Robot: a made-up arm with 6 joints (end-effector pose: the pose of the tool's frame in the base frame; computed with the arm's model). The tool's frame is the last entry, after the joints.
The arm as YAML. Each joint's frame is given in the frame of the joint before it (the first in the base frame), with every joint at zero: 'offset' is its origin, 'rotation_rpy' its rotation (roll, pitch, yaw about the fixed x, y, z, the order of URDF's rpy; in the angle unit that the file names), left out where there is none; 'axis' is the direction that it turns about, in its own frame. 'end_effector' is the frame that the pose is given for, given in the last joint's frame.
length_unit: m
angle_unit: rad
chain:
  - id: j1
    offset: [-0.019, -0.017, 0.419]
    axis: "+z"
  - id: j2
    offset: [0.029, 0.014, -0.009]
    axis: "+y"
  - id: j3
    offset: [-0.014, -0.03, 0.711]
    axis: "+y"
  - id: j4
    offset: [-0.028, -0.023, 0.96]
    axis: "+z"
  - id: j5
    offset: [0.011, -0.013, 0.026]
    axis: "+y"
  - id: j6
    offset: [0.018, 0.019, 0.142]
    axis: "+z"
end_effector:
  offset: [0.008, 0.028, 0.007]
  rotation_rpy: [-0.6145, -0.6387, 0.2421]
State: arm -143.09 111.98 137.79 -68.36 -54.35 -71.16
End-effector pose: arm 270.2 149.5 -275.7 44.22 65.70 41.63
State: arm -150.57 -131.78 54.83 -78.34 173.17 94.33
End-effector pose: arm 1086.4 692.7 107.1 151.46 -41.58 -162.86
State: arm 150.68 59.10 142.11 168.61 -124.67 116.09
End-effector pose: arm -197.6 152.9 -17.7 9.95 -47.51 78.74
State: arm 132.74 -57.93 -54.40 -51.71 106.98 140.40
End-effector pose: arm 1108.9 -991.0 470.9 -94.07 -30.28 -19.87
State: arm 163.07 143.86 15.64 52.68 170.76 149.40
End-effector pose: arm -729.4 217.3 -944.4 -58.20 -18.57 -76.79
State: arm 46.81 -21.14 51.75 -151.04 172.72 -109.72
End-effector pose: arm 110.3 85.9 1796.8 177.33 13.49 -173.03
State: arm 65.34 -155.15 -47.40 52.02 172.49 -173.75
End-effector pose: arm 42.9 24.0 -1013.9 -44.67 -10.17 -143.89
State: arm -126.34 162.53 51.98 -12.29 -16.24 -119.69
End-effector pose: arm 155.7 312.9 -1217.5 122.98 46.30 156.14
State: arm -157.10 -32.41 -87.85 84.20 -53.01 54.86
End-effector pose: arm 1084.7 605.2 402.6 -31.95 75.28 84.64
